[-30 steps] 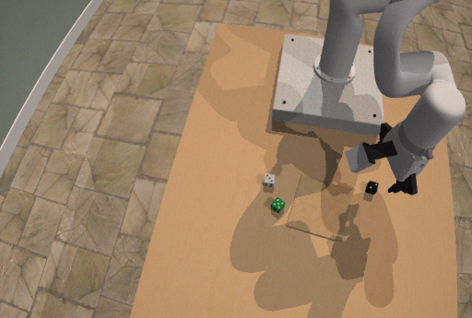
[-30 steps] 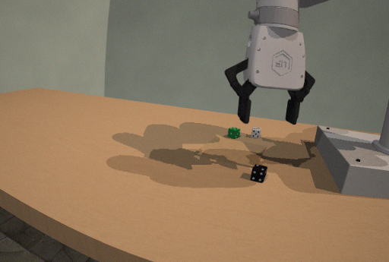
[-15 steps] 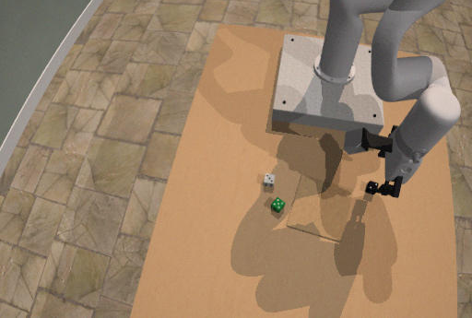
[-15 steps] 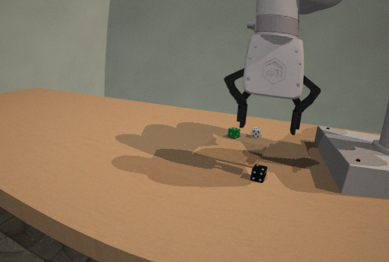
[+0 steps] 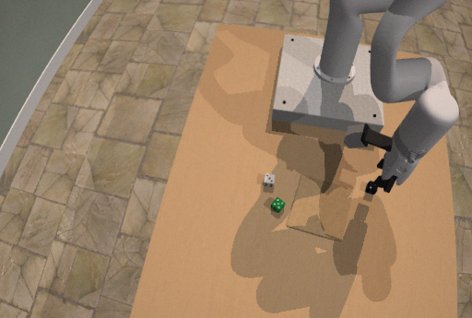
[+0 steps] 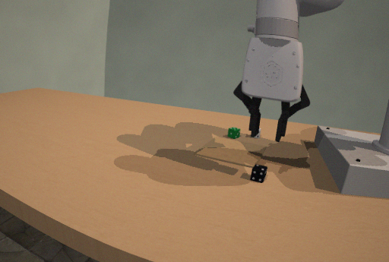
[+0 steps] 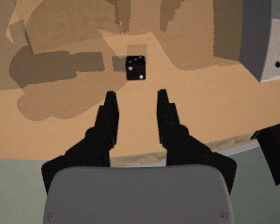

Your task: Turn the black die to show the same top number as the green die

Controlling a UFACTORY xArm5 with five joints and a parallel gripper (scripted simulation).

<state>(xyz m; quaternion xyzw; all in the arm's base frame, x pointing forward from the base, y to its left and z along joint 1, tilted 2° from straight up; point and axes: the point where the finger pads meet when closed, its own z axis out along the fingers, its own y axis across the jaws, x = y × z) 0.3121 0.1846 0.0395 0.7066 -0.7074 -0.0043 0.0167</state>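
The black die is 9 cm below my hand. The rest, counted from my hand: tan mat: 9 cm ahead, 11 cm to the right, 10 cm below; green die: 12 cm ahead, 21 cm to the right, 9 cm below; white die: 7 cm ahead, 25 cm to the right, 9 cm below.
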